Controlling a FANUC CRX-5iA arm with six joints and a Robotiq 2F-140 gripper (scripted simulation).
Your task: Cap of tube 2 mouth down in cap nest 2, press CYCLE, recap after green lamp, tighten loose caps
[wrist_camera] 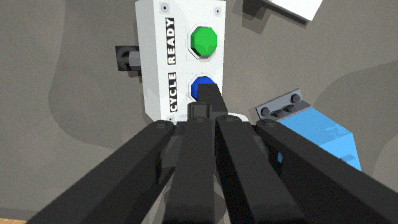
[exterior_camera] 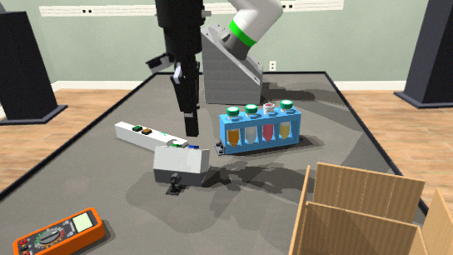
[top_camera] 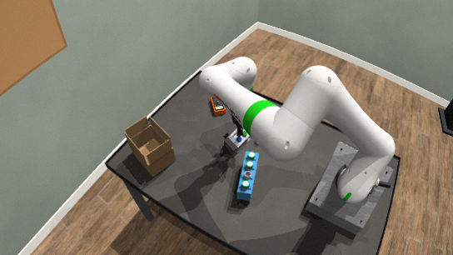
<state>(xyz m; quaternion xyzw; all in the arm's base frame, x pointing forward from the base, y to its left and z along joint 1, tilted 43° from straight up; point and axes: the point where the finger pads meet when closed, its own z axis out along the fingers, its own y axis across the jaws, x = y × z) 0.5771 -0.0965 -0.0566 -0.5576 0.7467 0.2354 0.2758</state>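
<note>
Right now my hand is 6 cm above the blue key. Also, from my hand: cap 4 (10 cm to the left, 10 cm behind, 2 cm below); green key (6 cm below, 4 cm to the right, 1 cm behind); key housing (8 cm below, 2 cm to the right, 1 cm ahead).
</note>
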